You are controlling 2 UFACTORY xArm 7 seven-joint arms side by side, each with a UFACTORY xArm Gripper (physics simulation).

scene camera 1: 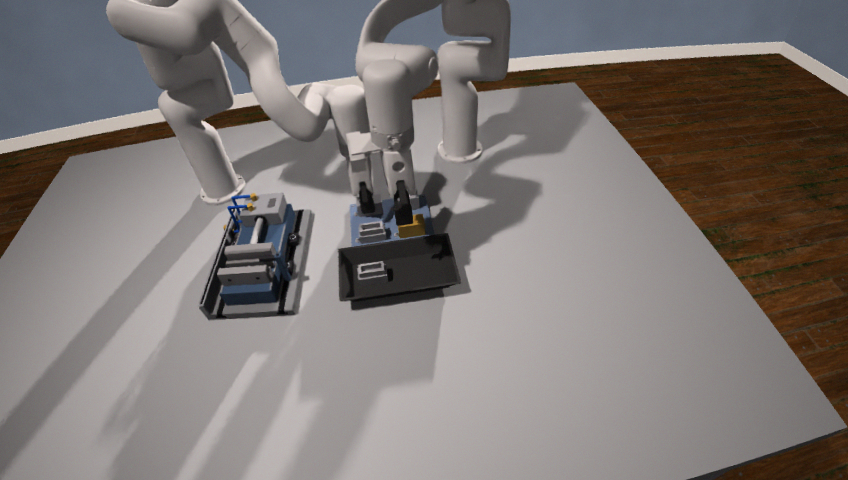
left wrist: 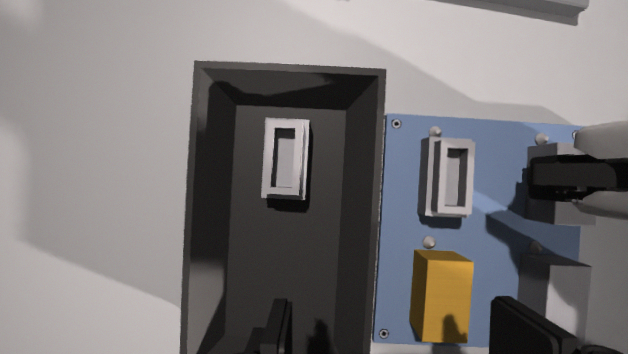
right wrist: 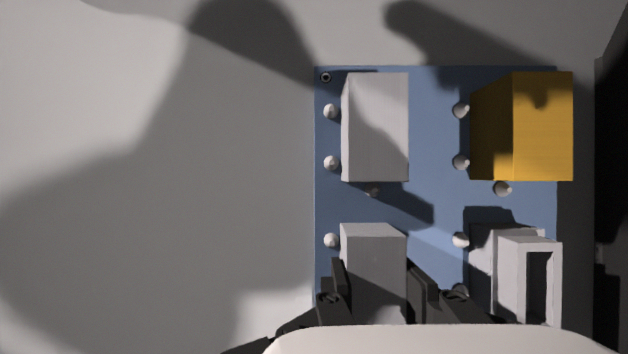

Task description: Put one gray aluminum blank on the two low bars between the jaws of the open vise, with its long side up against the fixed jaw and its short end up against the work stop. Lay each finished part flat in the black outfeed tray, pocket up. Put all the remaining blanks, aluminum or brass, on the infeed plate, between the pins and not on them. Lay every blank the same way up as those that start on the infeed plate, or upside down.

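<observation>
My right gripper is shut on a gray blank on the blue infeed plate. My left gripper is open above the plate and tray. Another gray blank and a brass blank stand on the plate. A pocketed gray part also lies there, pocket up. A similar part lies pocket up in the black outfeed tray. The bars between the vise jaws are hidden.
The vise stands on a gray base left of the tray in the scene view, with blue hoses at its back. Small pins rise from the plate beside the blanks. The two arms hang close together above the plate.
</observation>
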